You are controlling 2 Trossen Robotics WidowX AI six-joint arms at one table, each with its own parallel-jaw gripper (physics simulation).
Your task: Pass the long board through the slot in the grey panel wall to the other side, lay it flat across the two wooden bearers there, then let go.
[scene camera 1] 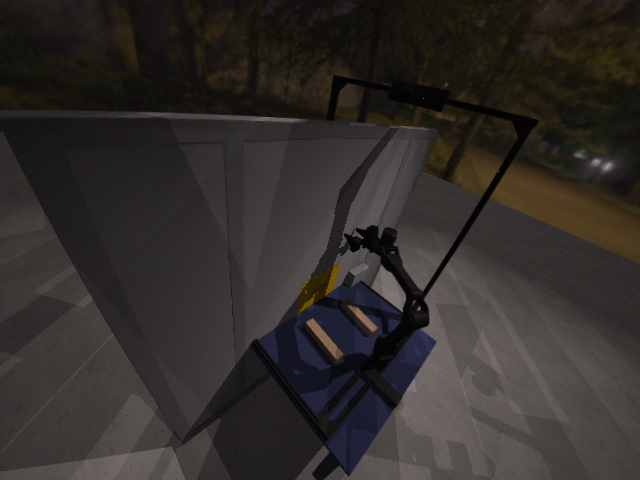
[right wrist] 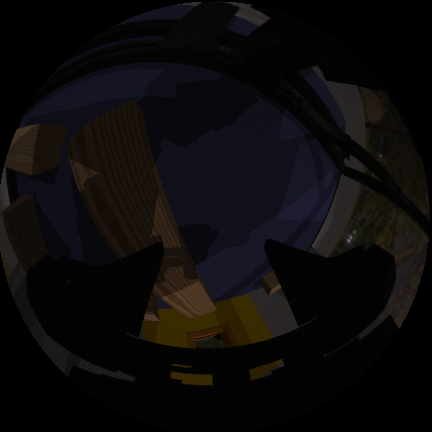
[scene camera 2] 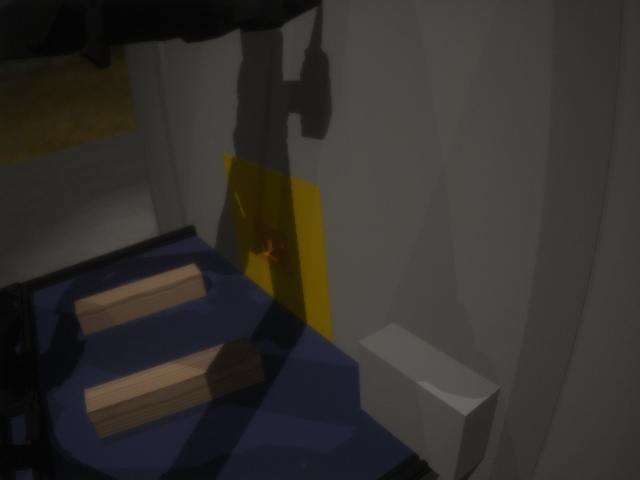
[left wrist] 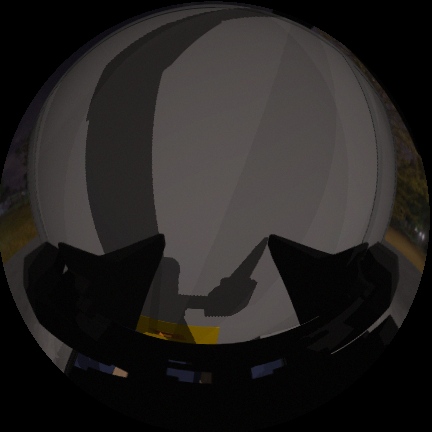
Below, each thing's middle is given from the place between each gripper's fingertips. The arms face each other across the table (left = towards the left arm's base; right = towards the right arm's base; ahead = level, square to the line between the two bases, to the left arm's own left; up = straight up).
I see my left gripper 200 mm past the pale grey block (scene camera 2: 442, 410), 20 mm to the left of it and 390 mm above it.
Right now the pale grey block is 360 mm behind my right hand and 260 mm to the left of it.
